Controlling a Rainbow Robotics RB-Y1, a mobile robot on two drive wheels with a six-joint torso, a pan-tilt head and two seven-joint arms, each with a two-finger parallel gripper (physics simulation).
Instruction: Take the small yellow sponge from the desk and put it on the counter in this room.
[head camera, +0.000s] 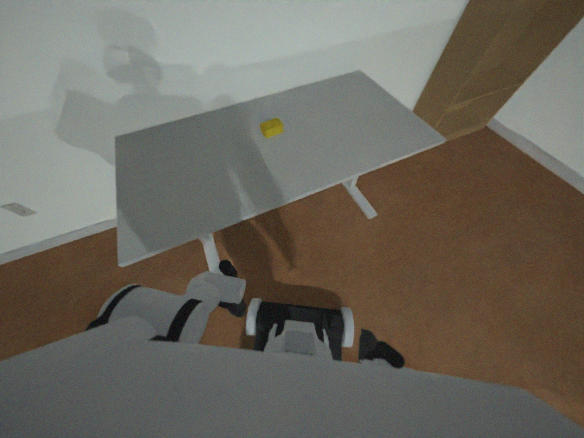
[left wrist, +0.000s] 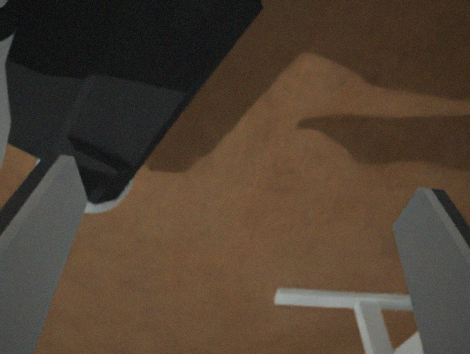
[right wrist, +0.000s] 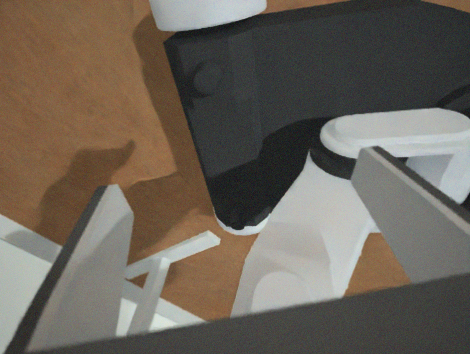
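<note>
The small yellow sponge lies on the grey desk, towards its far edge in the head camera. My left gripper is open and empty, in front of the desk's near edge and well away from the sponge. My right gripper is open and empty, farther right and farther from the desk, partly hidden by my body in the head camera. The sponge does not show in either wrist view. The counter does not show in these views.
A white wall stands behind the desk. A brown wooden panel stands beyond the desk's right end. White desk legs reach the brown floor. My dark base is below the grippers.
</note>
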